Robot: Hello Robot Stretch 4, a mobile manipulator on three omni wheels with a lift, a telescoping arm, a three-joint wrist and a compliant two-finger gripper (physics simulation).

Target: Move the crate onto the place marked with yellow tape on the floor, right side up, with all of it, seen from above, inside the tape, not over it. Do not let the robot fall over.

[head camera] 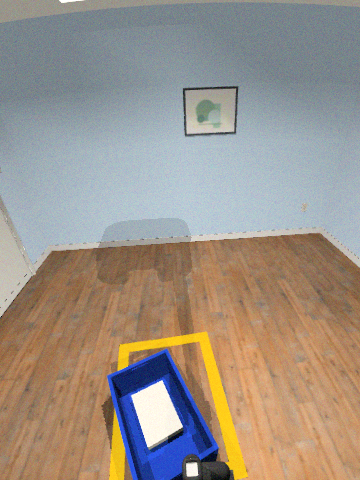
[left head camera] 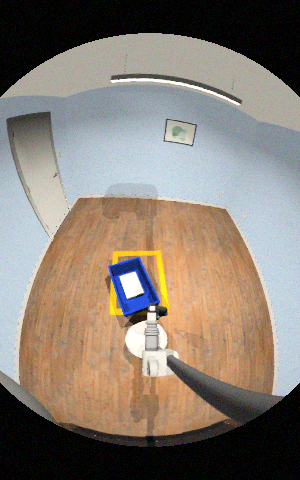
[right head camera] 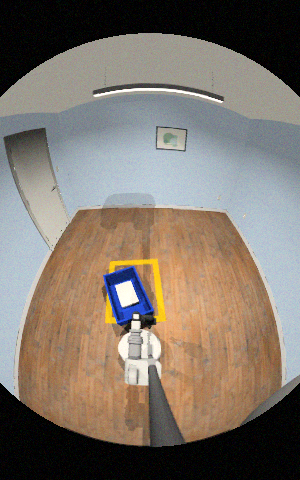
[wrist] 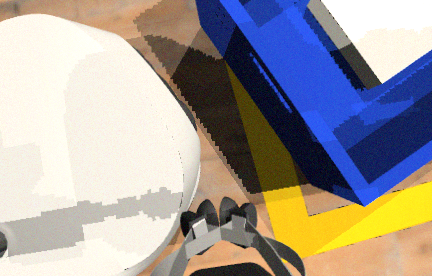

Labels:
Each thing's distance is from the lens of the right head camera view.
yellow tape rectangle [right head camera: 161, 315]: 158 cm
door [right head camera: 35, 181]: 240 cm
The marked spots on the door and the yellow tape rectangle are 263 cm apart.

